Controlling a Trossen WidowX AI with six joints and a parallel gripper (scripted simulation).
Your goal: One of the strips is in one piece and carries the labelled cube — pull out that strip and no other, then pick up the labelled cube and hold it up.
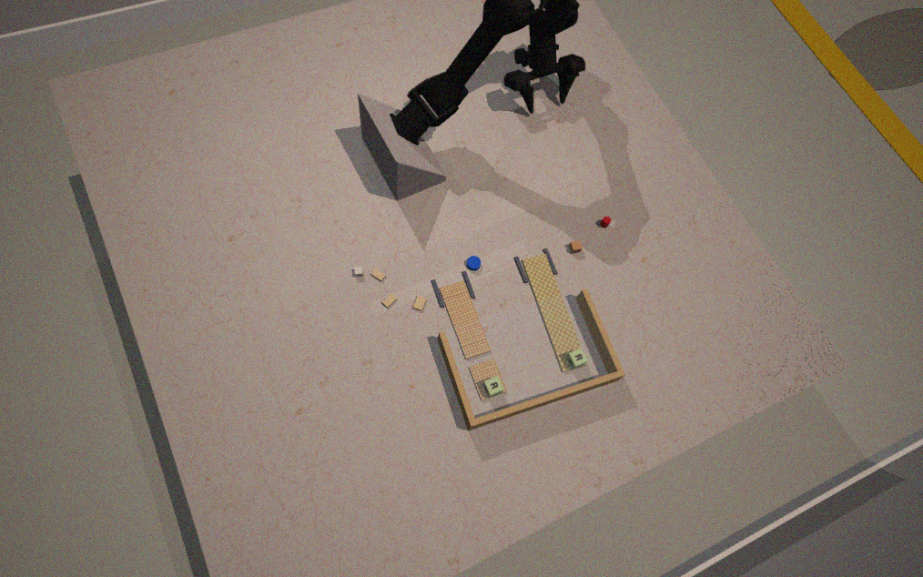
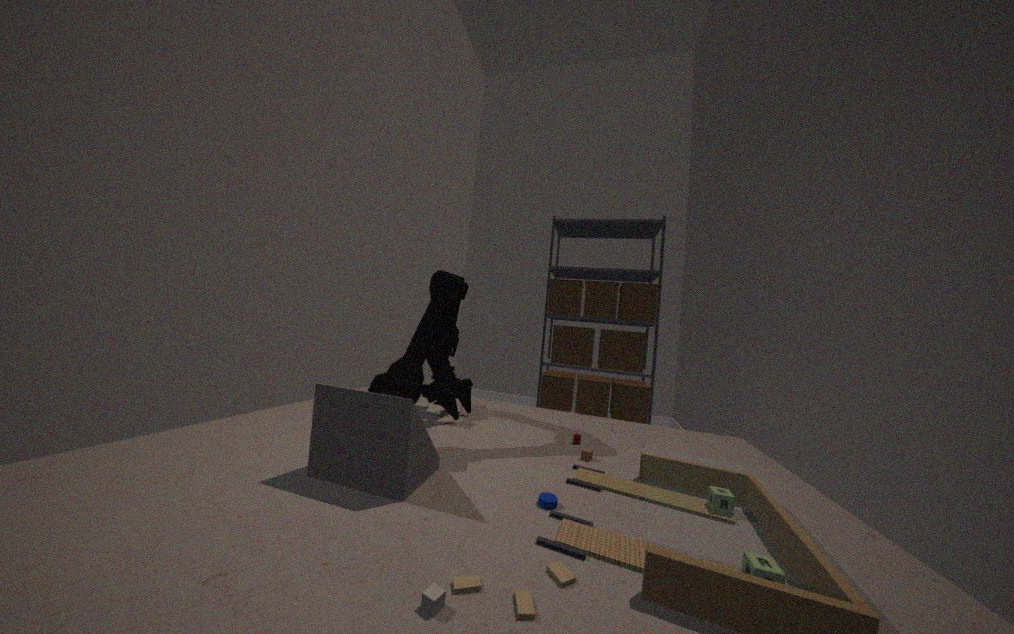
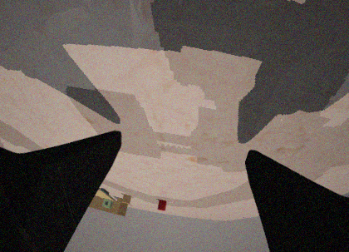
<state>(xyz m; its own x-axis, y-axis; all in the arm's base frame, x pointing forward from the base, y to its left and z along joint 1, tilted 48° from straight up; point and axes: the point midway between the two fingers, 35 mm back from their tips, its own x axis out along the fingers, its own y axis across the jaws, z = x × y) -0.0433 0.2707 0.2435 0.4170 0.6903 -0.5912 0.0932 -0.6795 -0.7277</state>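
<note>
My gripper tip is now 360 mm short of the brown cube and 80 mm to the left of it. The rest, counted from my gripper tip: blue disc (330 mm ahead, 300 mm to the right); then red cylinder (330 mm ahead, 10 mm to the left).
</note>
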